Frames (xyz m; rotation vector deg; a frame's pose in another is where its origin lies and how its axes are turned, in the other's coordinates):
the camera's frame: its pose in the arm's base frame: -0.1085 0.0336 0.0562 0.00 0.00 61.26
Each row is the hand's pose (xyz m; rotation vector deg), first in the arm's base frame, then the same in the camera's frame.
Working: the arm's base frame: its pose in the camera's frame: 0.0227 -0.1113 -0.0562 0.00 0.00 -61.26

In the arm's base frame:
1: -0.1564 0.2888 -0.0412 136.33 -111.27 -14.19
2: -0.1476 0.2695 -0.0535 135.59 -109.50 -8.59
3: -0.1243 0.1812 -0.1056 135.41 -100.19 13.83
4: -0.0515 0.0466 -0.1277 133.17 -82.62 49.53
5: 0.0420 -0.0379 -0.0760 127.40 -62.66 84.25
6: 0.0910 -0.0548 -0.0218 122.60 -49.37 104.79
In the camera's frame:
1: 0.2007 0.1647 -0.0974 -61.19 166.77 15.06
2: 0.1880 0.1477 -0.1097 62.09 -166.54 -11.90
3: 0.1218 0.0848 -0.1618 64.42 -152.70 3.56
4: 0.0388 -0.0437 -0.1839 67.50 -129.37 28.97
5: 0.0097 -0.1663 -0.1322 68.62 -104.94 54.30
6: 0.0184 -0.2174 -0.0780 68.70 -89.75 69.82

